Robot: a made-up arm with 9 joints.
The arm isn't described. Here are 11 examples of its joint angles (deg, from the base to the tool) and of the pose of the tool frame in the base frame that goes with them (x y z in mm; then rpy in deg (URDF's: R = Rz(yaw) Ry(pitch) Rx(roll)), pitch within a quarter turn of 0, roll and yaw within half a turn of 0).
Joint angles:
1: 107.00 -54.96 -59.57 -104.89 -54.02 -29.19 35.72 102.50 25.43
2: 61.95 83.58 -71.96 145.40 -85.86 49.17 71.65 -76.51 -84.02
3: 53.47 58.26 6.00 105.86 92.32 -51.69 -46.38 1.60 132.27
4: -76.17 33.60 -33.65 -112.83 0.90 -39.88 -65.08 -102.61 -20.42
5: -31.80 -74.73 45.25 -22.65 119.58 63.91 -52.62 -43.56 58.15
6: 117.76 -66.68 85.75 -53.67 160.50 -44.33 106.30 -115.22 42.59
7: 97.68 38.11 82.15 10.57 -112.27 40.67 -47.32 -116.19 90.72
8: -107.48 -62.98 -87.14 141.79 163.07 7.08 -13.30 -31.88 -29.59
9: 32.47 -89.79 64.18 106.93 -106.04 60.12 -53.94 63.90 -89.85
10: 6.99 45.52 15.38 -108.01 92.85 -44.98 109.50 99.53 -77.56
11: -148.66 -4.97 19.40 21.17 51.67 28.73 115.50 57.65 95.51
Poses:
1: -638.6 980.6 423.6 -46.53 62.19 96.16
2: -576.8 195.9 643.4 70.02 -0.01 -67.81
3: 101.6 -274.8 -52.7 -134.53 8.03 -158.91
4: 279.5 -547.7 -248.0 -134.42 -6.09 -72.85
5: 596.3 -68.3 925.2 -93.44 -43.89 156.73
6: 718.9 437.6 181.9 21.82 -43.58 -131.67
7: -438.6 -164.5 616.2 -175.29 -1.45 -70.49
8: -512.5 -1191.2 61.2 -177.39 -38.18 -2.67
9: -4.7 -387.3 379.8 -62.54 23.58 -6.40
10: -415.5 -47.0 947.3 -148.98 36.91 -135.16
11: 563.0 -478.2 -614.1 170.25 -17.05 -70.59
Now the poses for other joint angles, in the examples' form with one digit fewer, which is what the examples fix.
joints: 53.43 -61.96 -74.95 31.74 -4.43 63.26 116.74 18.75 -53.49
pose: -271 349 892 119.6 -33.7 -147.0
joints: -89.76 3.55 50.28 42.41 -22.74 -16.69 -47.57 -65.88 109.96
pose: 0 -637 -85 81.8 42.1 99.8
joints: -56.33 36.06 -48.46 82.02 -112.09 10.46 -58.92 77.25 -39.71
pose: -245 -683 911 -157.0 -47.1 72.7
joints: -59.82 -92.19 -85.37 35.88 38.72 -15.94 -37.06 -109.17 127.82
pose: 84 -1079 208 -23.2 -53.1 27.0
